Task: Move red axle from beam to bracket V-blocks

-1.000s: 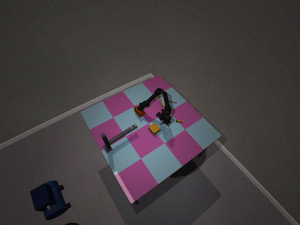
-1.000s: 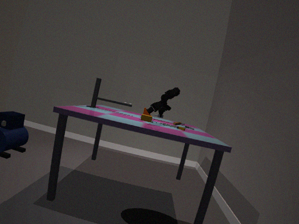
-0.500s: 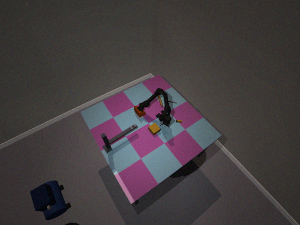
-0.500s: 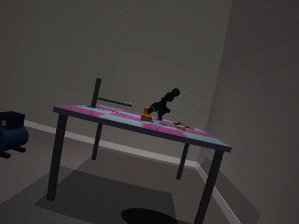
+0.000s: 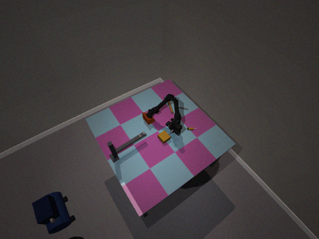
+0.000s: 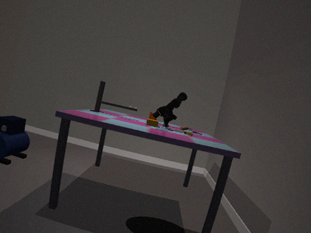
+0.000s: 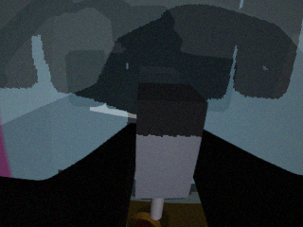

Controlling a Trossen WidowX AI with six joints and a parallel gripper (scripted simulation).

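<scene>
Right now my gripper tip is 20 mm short of the yellow block, 120 mm to the left of it and 10 mm below it. From my gripper tip the other things lie so: screwdriver: 70 mm ahead, 220 mm to the left, 10 mm below; then grey rod: 230 mm behind, 320 mm to the left, 10 mm below.
</scene>
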